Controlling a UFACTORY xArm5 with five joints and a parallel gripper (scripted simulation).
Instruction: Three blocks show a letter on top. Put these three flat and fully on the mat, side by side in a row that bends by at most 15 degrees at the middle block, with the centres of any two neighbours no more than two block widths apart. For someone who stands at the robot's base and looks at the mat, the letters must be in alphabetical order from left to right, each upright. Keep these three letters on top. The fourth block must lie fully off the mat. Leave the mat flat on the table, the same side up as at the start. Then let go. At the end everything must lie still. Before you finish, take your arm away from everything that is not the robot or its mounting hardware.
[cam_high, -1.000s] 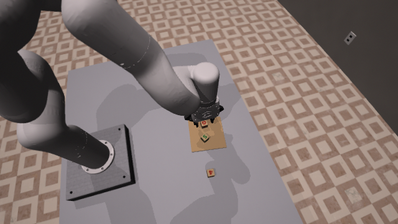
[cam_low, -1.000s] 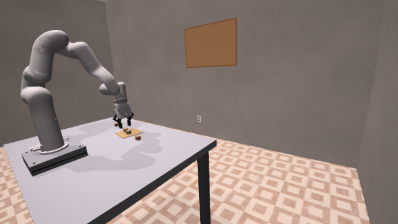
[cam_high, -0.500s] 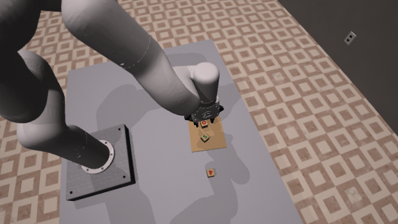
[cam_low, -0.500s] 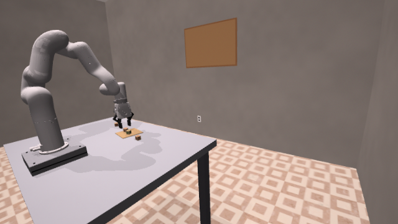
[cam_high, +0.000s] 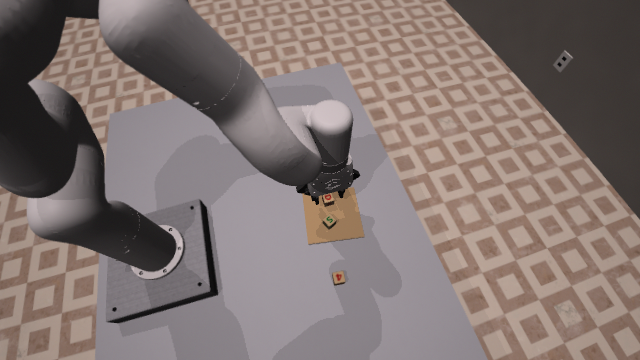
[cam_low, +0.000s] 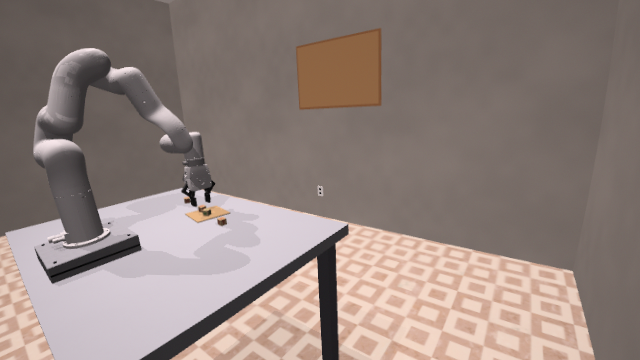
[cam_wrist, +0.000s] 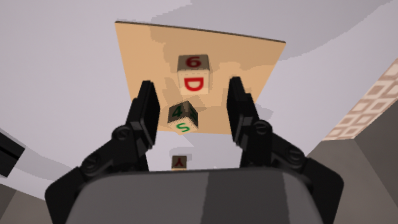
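Right now my hand is 40 mm above the wooden letter block. From my hand the other things lie so: tan mat: 50 mm below, 40 mm to the right, 10 mm ahead.
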